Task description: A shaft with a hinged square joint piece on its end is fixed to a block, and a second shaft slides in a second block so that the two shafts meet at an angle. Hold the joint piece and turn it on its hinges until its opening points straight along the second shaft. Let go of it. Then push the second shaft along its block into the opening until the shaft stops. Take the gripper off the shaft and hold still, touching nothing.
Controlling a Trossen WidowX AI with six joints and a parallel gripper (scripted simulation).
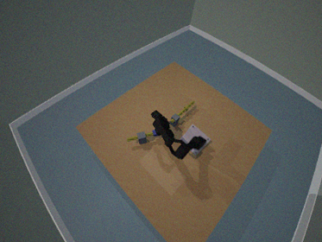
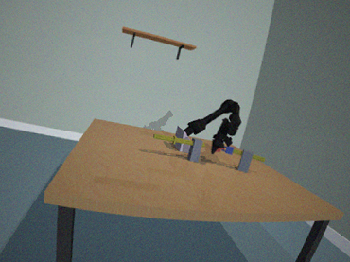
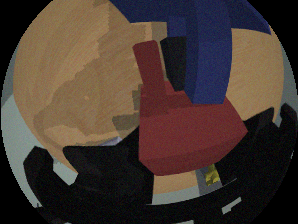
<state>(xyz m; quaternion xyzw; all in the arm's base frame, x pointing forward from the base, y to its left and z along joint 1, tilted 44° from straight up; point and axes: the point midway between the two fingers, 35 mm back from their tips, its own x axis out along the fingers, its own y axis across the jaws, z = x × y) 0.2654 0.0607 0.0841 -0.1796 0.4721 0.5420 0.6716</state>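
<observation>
The red joint piece lies 4 cm above my gripper tip, 2 cm to the left of it and 1 cm ahead of it.
</observation>
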